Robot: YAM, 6 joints.
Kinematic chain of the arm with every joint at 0, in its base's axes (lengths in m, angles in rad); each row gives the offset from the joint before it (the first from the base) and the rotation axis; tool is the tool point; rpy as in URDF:
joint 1: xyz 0 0 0.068 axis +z
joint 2: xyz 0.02 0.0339 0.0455 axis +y
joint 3: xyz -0.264 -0.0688 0 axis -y
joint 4: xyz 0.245 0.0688 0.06 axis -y
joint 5: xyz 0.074 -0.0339 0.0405 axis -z
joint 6: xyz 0.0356 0 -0.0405 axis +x
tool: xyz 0 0 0 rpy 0 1.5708 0
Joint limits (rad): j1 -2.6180..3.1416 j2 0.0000..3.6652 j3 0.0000..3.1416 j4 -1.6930..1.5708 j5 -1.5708..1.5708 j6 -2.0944..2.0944
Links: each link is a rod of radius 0.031 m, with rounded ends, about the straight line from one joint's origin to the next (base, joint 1, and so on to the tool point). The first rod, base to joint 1, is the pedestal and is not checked.
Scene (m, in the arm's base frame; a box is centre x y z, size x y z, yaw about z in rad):
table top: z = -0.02
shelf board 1: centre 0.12 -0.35 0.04 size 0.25 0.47 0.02 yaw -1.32
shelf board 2: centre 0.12 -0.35 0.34 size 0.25 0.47 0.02 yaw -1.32
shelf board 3: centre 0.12 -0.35 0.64 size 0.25 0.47 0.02 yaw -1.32
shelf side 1: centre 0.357 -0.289 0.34 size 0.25 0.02 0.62 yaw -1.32
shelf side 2: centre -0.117 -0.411 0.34 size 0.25 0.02 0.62 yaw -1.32
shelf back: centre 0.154 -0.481 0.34 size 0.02 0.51 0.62 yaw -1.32
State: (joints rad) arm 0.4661 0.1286 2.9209 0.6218 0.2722 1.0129
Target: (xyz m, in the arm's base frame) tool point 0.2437 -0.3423 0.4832
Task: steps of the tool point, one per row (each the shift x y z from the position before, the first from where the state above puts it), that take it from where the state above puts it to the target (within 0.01 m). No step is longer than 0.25 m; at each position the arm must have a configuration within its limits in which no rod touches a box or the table.
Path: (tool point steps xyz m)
1: -0.0101 0.1300 0.1817
2: 0.0790 0.1233 0.1559
3: 0.1468 0.0747 0.1100
4: 0.1732 0.0030 0.0512
5: 0.1529 -0.0654 -0.0109
6: 0.0963 -0.1066 -0.0666
7: 0.0525 -0.0751 -0.0071
8: 0.0459 -0.0763 -0.0285
9: 0.0361 -0.0731 -0.0482

